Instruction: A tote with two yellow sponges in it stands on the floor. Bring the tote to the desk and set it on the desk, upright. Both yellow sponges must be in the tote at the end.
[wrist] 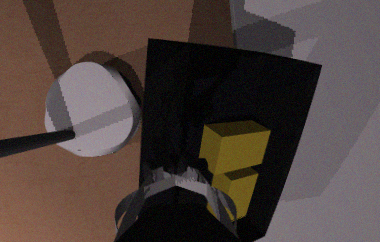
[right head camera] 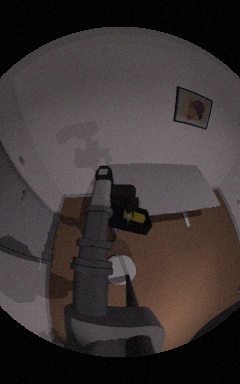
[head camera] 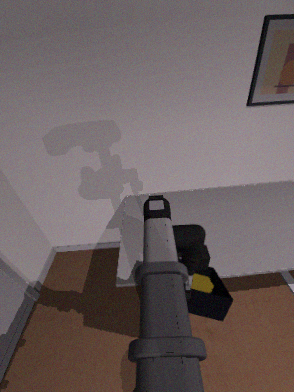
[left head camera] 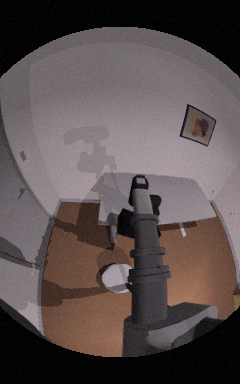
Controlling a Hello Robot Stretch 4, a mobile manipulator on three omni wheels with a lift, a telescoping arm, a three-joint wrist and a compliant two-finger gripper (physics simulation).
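Places are measured from the robot's base along level axes (x ahead, y left, z up), in centimetres.
Pixels of known places: gripper, fingertip midpoint: (wrist: 175,164) (right head camera: 127,221) (head camera: 185,291); robot's base, link origin: (wrist: 101,110) (right head camera: 119,268) (left head camera: 118,277).
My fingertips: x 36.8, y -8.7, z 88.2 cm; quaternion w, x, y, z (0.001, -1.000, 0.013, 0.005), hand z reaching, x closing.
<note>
Ahead of a thing's pixels: the offset from my fingertips to its middle. Level surfaces: height alone.
The black tote {dx +6.2, dy -1.1, dz -6.5 cm} (head camera: 211,306) (left head camera: 126,223) (right head camera: 131,225) (wrist: 185,75) is off the floor at the desk's near left edge, open side up. It looks somewhat tilted; whether it touches the desk is unclear. Two yellow sponges {dx +9.4, dy +0.2, dz -10.5 cm} (wrist: 242,150) {dx +9.6, dy -9.1, dz -14.6 cm} (wrist: 243,192) lie inside, one beside the other; yellow also shows in the tote in the head view (head camera: 202,283) and right head view (right head camera: 135,216). My gripper (wrist: 175,164) is shut on the tote's wall; the pinched part is mostly hidden. The grey-white desk {dz -18.9 cm} (head camera: 240,225) (left head camera: 175,195) (right head camera: 165,185) (wrist: 345,150) lies beyond and beside the tote.
My round white base (left head camera: 116,278) (right head camera: 121,270) (wrist: 92,110) stands on the floor near the desk. A desk leg (left head camera: 183,229) (right head camera: 186,219) shows below the desk's front edge. Walls stand behind and left of the desk, and a framed picture (head camera: 280,60) hangs at the right.
</note>
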